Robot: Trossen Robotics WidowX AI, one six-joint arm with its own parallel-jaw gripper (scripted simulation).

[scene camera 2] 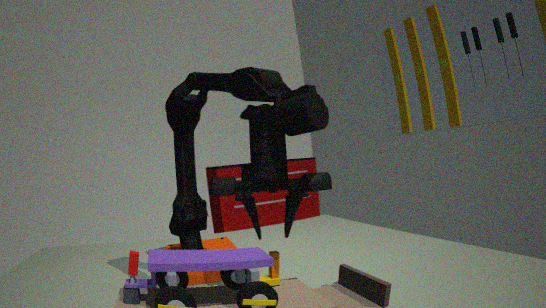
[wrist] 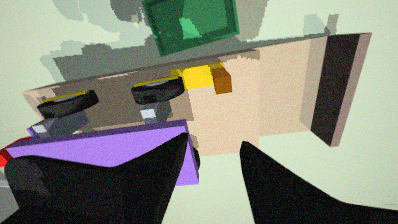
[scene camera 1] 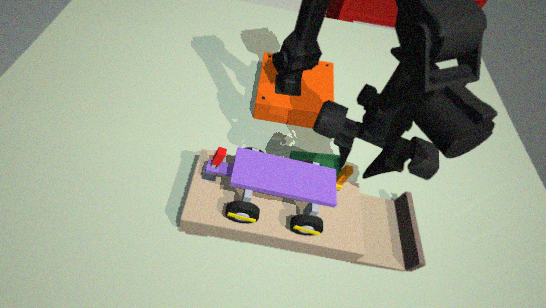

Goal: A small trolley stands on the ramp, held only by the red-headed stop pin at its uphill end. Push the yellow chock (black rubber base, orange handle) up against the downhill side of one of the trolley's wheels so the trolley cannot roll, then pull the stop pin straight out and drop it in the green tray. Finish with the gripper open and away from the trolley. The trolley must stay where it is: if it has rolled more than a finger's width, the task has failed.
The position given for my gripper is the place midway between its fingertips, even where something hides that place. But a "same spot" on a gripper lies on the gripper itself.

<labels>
my gripper: scene camera 2; wrist 214,142; scene camera 1
same spot on my gripper: (scene camera 2: 243,192) = (scene camera 1: 344,138)
</labels>
